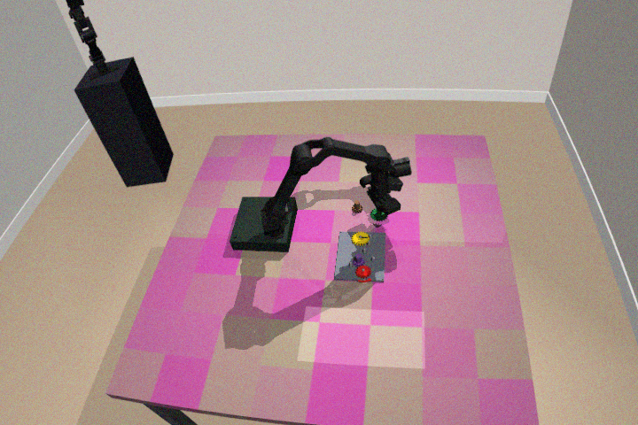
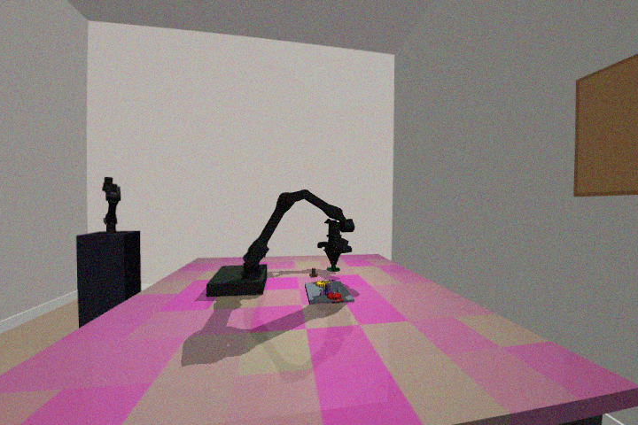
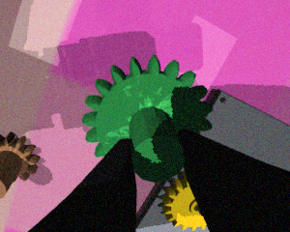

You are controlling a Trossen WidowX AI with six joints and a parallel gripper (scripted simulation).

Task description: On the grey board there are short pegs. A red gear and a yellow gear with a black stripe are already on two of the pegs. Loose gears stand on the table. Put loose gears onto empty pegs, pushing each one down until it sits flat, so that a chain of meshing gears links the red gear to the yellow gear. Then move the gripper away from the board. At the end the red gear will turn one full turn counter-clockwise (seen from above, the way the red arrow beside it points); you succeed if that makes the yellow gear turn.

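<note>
My gripper tip is 100 mm past the purple gear, 180 mm to the left of it and 50 mm above it. The rest, counted from my gripper tip: green gear (10 mm below); then yellow gear (80 mm behind, 70 mm to the right, 60 mm below); then brown gear (70 mm behind, 80 mm to the left, 60 mm below).
</note>
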